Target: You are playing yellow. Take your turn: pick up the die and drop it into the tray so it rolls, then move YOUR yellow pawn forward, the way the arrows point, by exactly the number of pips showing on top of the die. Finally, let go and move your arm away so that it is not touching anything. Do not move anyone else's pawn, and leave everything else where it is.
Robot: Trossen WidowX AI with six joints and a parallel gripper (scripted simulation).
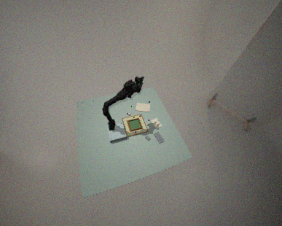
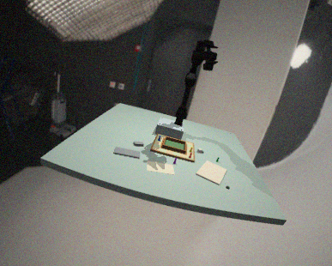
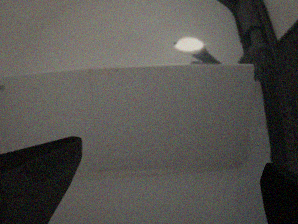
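Now: the white die 650 mm below my gripper tip, 120 mm behind it and 80 mm to the left of it. From my gripper tip the other things lie so: purple pawn (650 mm below, 140 mm ahead, 60 mm to the right); then tray (660 mm below, 100 mm to the right, 70 mm behind); then red pawn (640 mm below, 20 mm to the left, 20 mm ahead).
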